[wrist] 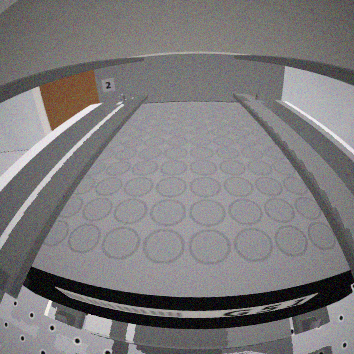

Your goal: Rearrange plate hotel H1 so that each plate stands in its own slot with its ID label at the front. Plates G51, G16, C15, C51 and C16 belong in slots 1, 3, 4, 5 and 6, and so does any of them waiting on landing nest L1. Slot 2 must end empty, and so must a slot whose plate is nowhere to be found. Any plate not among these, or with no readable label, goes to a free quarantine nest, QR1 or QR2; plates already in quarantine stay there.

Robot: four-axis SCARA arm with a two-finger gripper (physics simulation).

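Places are measured from the arm's base along level axes (x ahead, y down, z left), in metres.
Pixels of known places: gripper, fingertip midpoint: [188, 111].
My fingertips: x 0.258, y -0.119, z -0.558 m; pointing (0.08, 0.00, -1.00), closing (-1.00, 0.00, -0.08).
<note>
Behind a point stands the place of what it marks.
Plate G51 [187, 200] {y -0.120, x 0.252, z -0.485 m} lies between my fingers, a grey top with rows of faint rings and a black front edge across the bottom of the view. Its label [200, 313] faces the camera, steeply foreshortened. My gripper [188, 111] {y -0.119, x 0.258, z -0.558 m} is shut on the plate, one finger along each side. The plate is inside hotel H1 [200, 75] {y -0.138, x 0.252, z -0.586 m}, below a left rail [82, 172] {y -0.124, x 0.282, z -0.488 m} and a right rail [300, 160] {y -0.126, x 0.220, z -0.497 m} that hide its side edges. A number 2 [108, 85] {y -0.136, x 0.318, z -0.581 m} shows on the hotel's back wall above the left rail. Whether the plate rests on its supports is hidden.
A broad grey surface [185, 27] hangs close overhead across the top of the view. A brown panel [70, 100] stands beyond the hotel at the left. The perforated deck [15, 320] {y -0.013, x 0.390, z -0.423 m} shows below the plate's front edge, with grey blocks at the bottom.
</note>
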